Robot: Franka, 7 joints.
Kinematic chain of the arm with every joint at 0, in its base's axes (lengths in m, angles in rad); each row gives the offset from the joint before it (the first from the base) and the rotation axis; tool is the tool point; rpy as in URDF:
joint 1: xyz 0 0 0.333 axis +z
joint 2: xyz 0 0 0 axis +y
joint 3: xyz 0 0 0.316 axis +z
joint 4: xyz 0.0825 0 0 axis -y
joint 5: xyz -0.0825 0 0.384 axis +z
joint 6: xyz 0 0 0 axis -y
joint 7: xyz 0.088 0 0 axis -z
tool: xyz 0 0 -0.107 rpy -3.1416 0 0
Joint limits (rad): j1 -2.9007..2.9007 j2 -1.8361..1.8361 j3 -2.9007..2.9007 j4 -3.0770..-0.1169 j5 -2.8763..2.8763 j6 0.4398..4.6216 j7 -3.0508..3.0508
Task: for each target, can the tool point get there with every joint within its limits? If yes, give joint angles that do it. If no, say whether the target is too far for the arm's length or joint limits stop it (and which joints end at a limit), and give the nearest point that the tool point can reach.
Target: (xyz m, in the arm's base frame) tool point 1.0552 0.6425 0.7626
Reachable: no: too far | nearest point 0.6921 0.4214 0.6148 | short by 0.450 m
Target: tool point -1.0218 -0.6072 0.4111
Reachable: no: too far | nearest point -0.7359 -0.4373 0.3892 | short by 0.333 m
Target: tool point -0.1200 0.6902 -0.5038
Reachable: no: too far | nearest point -0.0964 0.5545 -0.2813 | short by 0.262 m
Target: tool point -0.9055 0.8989 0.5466
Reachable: no: too far | nearest point -0.6005 0.5961 0.4746 | short by 0.436 m
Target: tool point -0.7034 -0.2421 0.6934
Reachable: yes | joints -0.3440 -1.0235 -1.5206 -1.0242 0.4981 2.7240 1.3022
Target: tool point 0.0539 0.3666 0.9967
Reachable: yes | joints 2.0853 0.0976 -0.3990 -0.5997 1.9545 3.6926 2.3317
